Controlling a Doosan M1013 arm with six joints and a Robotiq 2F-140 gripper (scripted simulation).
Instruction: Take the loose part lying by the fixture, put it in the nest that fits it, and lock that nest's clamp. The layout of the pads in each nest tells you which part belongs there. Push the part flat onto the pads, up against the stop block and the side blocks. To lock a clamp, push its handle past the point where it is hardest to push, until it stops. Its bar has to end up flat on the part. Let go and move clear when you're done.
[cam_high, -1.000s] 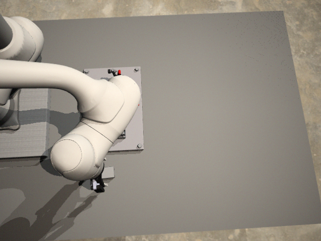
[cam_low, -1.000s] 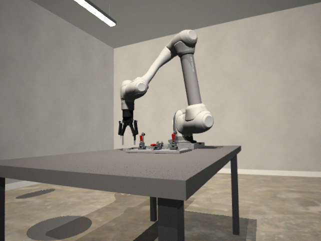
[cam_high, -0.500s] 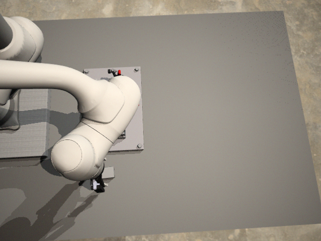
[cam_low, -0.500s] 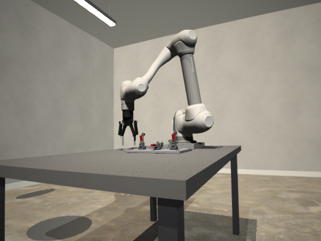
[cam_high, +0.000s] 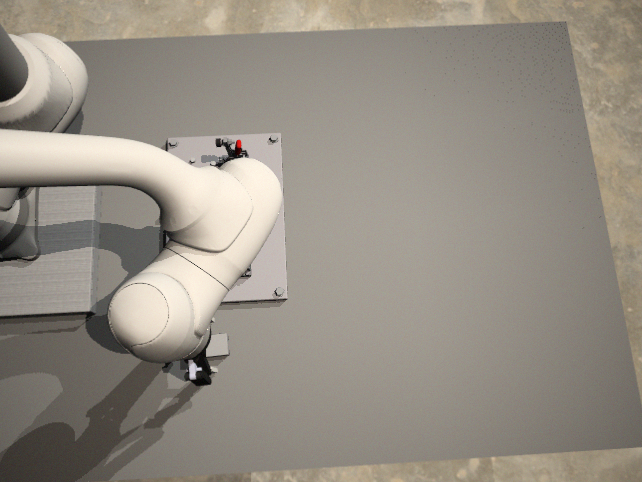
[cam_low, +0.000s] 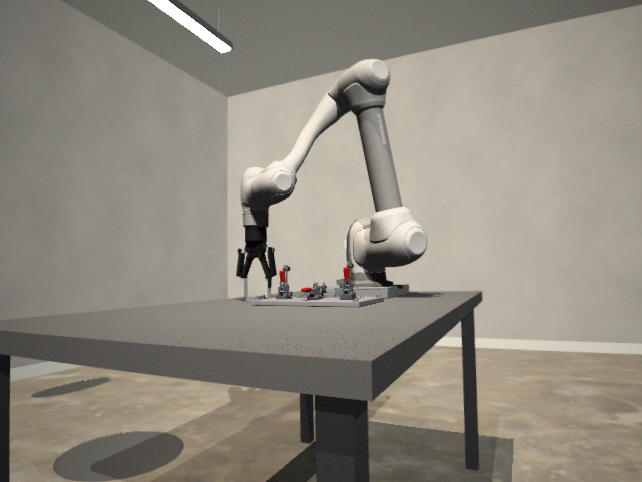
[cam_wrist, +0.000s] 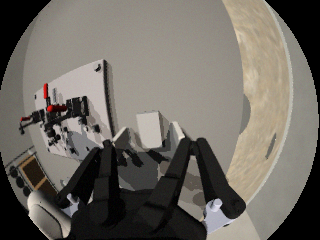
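The flat grey part lies 30 mm below my hand. Also, from my hand: toggle clamp (140 mm to the left, 70 mm ahead, 20 mm above); light grey fixture plate (260 mm to the left, 40 mm ahead, 30 mm below).
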